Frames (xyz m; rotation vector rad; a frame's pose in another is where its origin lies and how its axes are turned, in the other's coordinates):
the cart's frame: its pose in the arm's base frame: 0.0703 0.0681 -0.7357 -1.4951 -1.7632 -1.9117
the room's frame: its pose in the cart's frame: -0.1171 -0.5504 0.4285 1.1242 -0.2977 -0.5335
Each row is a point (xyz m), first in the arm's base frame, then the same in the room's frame.
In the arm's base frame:
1: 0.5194 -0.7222 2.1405
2: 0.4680 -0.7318 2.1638
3: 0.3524 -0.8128 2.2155
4: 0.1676 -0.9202 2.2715
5: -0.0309 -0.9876 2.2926
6: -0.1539 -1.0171 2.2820
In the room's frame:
1: -0.2937 0.1552 -3.6537
2: -0.2522 0.1228 -3.6760
3: -0.1913 0.0040 -3.7452
4: -0.0883 -0.1751 -3.8234
5: 0.0393 -0.3398 -3.8548
6: 0.1194 -0.4380 -3.8479

